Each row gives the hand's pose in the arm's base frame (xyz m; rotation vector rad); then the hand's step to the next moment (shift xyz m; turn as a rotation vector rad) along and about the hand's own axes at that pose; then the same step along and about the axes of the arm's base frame.
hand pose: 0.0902 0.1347 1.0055 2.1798 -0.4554 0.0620
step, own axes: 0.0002 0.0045 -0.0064 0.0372 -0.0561 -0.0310
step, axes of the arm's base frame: -0.0006 0.0025 0.0074 0.0576 0.0436 -0.0164
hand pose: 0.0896 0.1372 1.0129 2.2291 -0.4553 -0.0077
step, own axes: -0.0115 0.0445 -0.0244 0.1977 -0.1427 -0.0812
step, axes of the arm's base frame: -0.0211 -0.0039 0.0474 0.2432 0.0791 -0.0251
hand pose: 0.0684 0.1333 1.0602 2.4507 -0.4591 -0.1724
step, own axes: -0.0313 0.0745 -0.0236 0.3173 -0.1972 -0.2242
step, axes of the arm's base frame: -0.0447 -0.0304 0.0645 0.4031 0.1565 0.0535
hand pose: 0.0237 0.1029 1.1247 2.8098 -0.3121 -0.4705
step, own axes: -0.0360 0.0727 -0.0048 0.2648 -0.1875 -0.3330
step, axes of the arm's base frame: -0.0436 -0.0580 0.0366 0.3906 0.1859 0.1704
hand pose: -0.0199 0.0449 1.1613 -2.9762 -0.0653 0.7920
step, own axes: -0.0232 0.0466 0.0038 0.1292 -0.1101 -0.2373
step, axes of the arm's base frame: -0.0208 -0.0476 0.0049 0.2273 0.1057 0.1493
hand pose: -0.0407 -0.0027 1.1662 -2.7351 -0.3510 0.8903
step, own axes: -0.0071 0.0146 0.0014 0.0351 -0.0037 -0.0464
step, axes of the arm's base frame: -0.0042 -0.0157 -0.0016 0.0549 0.0068 0.0185
